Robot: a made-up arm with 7 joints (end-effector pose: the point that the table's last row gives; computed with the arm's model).
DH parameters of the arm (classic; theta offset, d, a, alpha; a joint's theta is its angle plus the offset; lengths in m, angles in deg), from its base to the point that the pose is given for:
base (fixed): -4.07 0 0 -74.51
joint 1: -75.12 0.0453 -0.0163 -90
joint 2: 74 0.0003 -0.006 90
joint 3: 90 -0.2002 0.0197 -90
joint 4: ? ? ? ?
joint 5: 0 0.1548 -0.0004 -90
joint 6: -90 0 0.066 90
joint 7: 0 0.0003 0 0
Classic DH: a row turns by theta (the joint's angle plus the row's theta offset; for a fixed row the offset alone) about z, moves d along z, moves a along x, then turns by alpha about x.
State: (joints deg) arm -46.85 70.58 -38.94 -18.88 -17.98 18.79 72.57
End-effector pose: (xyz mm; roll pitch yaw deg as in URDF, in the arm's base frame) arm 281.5 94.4 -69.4 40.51 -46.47 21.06
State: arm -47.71 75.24 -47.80 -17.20 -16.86 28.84 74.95
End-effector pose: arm 276.9 121.4 -98.0 60.23 -43.85 18.20
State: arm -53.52 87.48 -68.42 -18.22 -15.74 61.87 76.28
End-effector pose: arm 238.2 200.0 -117.5 109.71 -38.61 15.09
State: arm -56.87 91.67 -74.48 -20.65 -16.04 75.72 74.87
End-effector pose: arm 219.2 220.6 -106.0 124.66 -37.59 17.19
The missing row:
joint 4: 90 0.002 0.0125 90
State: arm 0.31 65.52 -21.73 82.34 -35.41 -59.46 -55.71
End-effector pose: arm 44.6 399.8 -169.5 36.64 59.13 -15.45
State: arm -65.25 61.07 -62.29 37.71 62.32 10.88 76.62
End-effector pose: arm 360.2 197.6 -105.5 162.60 -26.74 -66.93
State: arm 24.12 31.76 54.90 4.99 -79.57 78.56 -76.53
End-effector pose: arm 8.5 290.3 -193.7 -81.37 -16.68 -32.96
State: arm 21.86 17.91 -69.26 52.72 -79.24 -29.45 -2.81
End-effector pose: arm -164.8 53.4 -366.8 -68.76 76.99 -47.25
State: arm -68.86 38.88 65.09 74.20 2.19 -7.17 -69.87
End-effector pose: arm 337.0 293.6 -110.5 -15.89 -24.71 -21.76
